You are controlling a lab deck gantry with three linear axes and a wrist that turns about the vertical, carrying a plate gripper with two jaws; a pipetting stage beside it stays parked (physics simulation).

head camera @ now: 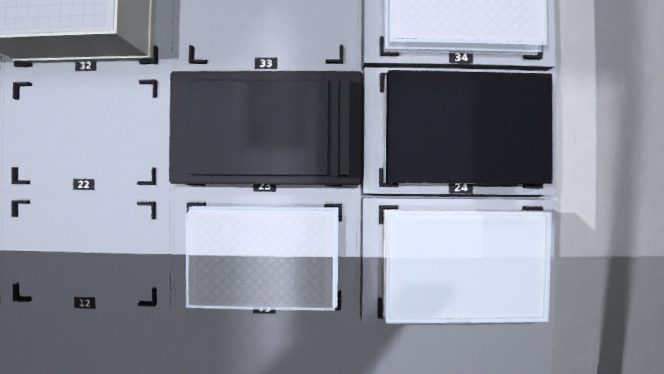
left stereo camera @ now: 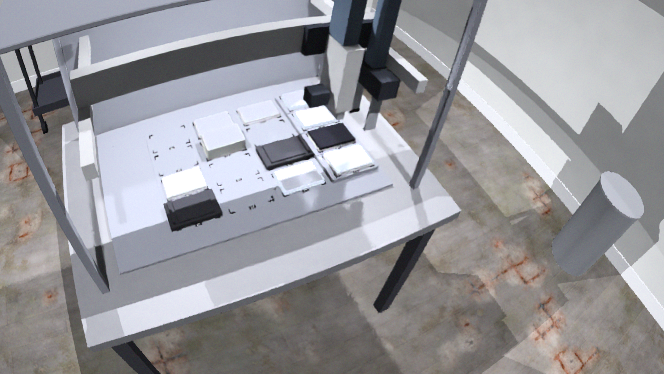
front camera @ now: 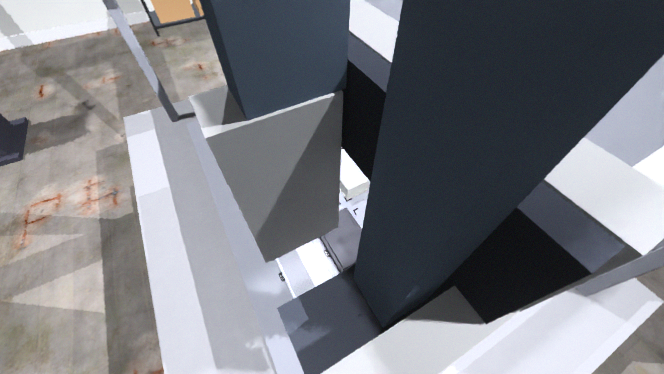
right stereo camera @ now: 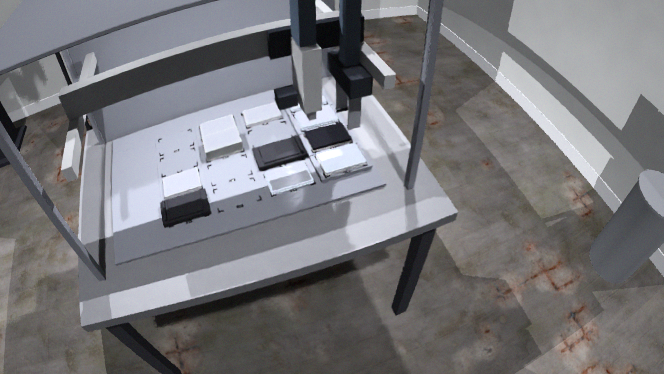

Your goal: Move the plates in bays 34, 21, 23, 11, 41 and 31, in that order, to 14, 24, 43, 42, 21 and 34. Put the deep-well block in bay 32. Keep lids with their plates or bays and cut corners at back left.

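Places are measured from the robot's base along level axes (x ahead, y left, z up), in millimetres.
Pixels of known places: gripper, fingertip midpoint: (left stereo camera: 361,119) (right stereo camera: 347,118); robot's base, link origin: (left stereo camera: 177,230) (right stereo camera: 169,226).
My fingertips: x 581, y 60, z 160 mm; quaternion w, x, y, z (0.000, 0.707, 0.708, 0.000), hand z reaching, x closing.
Ahead of a thing's pixels: the offset from my fingertips to its top centre. "spot": to the spot under its first point.
My gripper (left stereo camera: 363,111) (right stereo camera: 348,109) is open and empty, its jaws apart, raised beside the deck's right-hand column. In the front camera its dark column hides much of the deck; the jaws do not show there. A clear-rimmed plate @(dz -131, dx -25, dy +197 mm) (head camera: 465,20) (left stereo camera: 315,118) sits in bay 34. A black-topped plate @(dz -129, dx -25, dy +90 mm) (head camera: 470,127) (left stereo camera: 331,136) is in bay 24, and a pale plate @(dz -129, dx -25, dy -17 mm) (head camera: 465,265) (left stereo camera: 348,159) in bay 14. A dark, stepped piece @(spot: dz -136, dx -187, dy +90 mm) (head camera: 260,127) (left stereo camera: 283,152) is in bay 23. The tall deep-well block @(dz -118, dx -353, dy +197 mm) (head camera: 57,17) (left stereo camera: 223,138) stands in bay 32. A white plate @(dz -145, dx -517, dy +90 mm) (left stereo camera: 184,182) is in bay 21, behind a dark piece @(spot: dz -136, dx -520, dy -31 mm) (left stereo camera: 193,210) in bay 11.
The pipetting stage (front camera: 295,175) (left stereo camera: 342,75) (right stereo camera: 306,75) hangs left of the gripper. A clear-rimmed plate @(dz -145, dx -189, dy -17 mm) (head camera: 260,257) (right stereo camera: 289,179) sits in bay 13. White plates stand in bays 42 @(dz -145, dx -353, dy +304 mm) (left stereo camera: 212,122) and 43 @(dz -145, dx -189, dy +304 mm) (left stereo camera: 258,112). A frame post (left stereo camera: 445,95) rises at right.
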